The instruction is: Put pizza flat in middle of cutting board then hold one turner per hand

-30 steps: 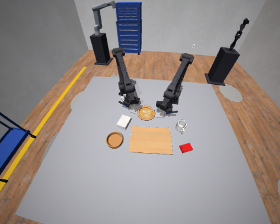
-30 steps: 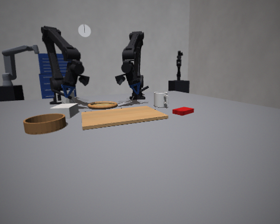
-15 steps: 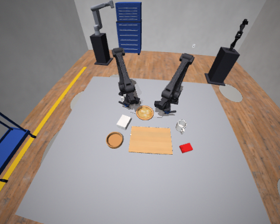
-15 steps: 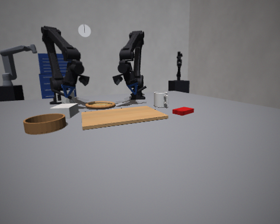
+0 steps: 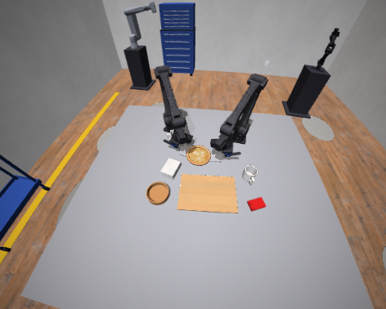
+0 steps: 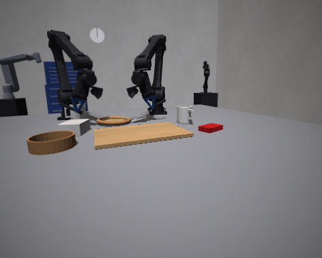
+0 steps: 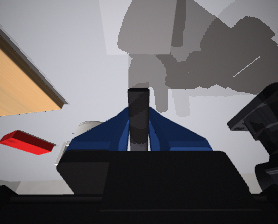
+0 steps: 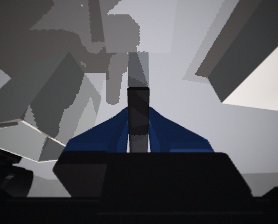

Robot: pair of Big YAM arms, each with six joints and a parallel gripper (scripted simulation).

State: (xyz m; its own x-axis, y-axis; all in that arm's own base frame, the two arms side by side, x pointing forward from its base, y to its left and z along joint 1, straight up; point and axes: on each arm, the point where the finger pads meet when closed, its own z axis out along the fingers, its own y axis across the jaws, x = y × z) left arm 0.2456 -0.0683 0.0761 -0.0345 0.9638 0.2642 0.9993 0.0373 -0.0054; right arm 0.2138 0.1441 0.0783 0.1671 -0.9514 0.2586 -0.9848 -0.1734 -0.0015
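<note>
Now: the pizza 18 cm to the left of my right hand and 7 cm below it. From my right hand the other things lie so: wooden cutting board (30 cm to the left, 28 cm ahead, 7 cm below); then wooden bowl (36 cm ahead, 7 cm below, 1 cm to the right).
</note>
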